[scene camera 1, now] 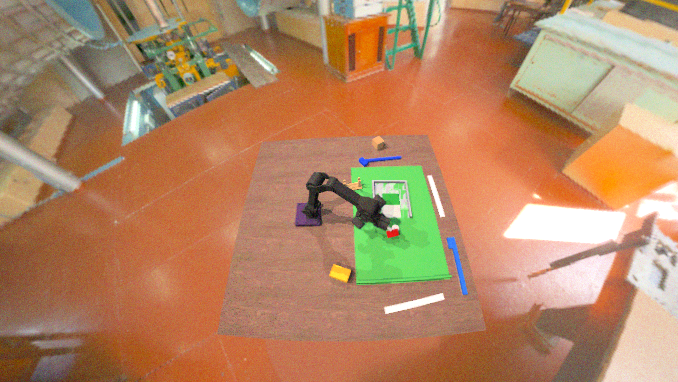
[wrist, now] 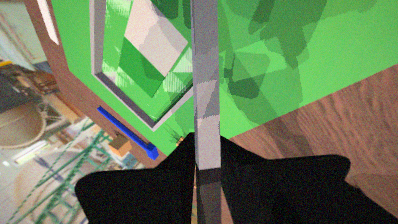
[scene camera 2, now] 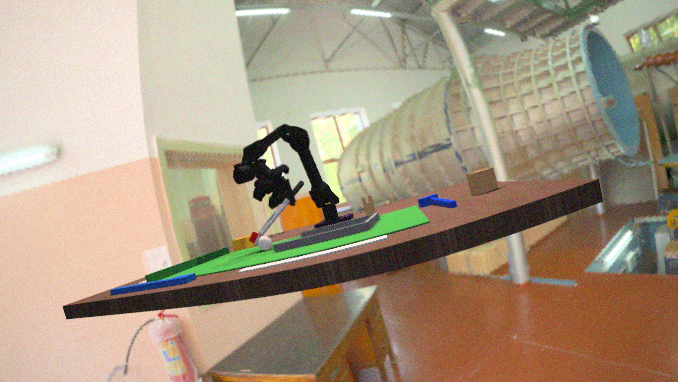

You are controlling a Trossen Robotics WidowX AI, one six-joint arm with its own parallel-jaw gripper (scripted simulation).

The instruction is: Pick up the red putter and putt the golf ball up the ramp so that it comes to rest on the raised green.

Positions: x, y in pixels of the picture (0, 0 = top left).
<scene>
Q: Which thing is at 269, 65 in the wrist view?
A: A green mat.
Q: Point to a ramp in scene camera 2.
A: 366, 223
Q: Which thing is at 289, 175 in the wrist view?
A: My gripper.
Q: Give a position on a green mat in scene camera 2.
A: At 408, 218
</scene>
